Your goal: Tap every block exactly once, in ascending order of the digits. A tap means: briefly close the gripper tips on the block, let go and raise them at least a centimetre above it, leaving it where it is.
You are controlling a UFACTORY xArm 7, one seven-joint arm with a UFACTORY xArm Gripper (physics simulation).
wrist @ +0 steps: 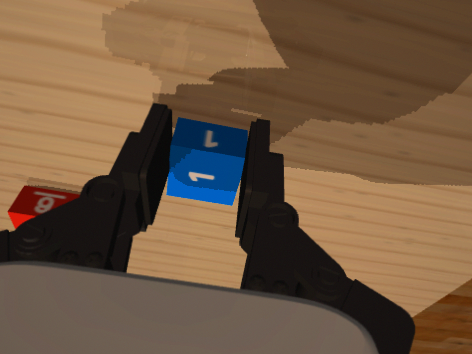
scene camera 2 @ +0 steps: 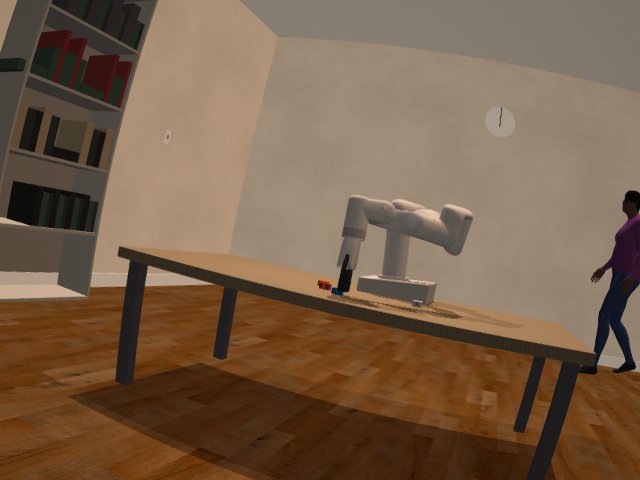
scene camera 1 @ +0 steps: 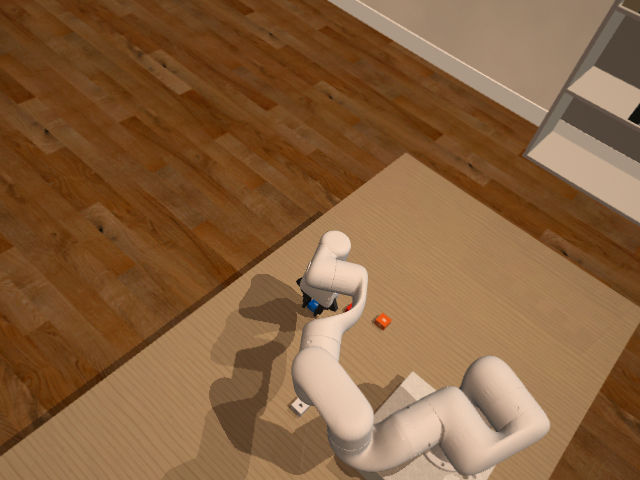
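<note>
The blue block with digit 1 (scene camera 1: 313,305) (scene camera 2: 337,291) (wrist: 206,172) rests on the table between the fingertips. My gripper (scene camera 1: 311,308) (scene camera 2: 343,290) (wrist: 210,138) is shut on it, one pad against each side. A red block (scene camera 1: 349,308) (wrist: 30,200) lies close by, left of the left finger in the wrist view and partly hidden by it; its barred digit looks like a 6. An orange block (scene camera 1: 383,320) lies beyond the red one, its digit too small to read. A white block (scene camera 1: 299,406) (scene camera 2: 417,303) lies farther off, beside the arm's shadow, its marking unreadable.
The blocks stand on a wooden table (scene camera 1: 465,258) (scene camera 2: 206,260). The arm's base (scene camera 2: 395,290) stands behind them in scene camera 2. The arm's elbow passes over the table near the white block in scene camera 1. A bookshelf (scene camera 2: 77,266) and a person (scene camera 2: 626,258) are away from the table.
</note>
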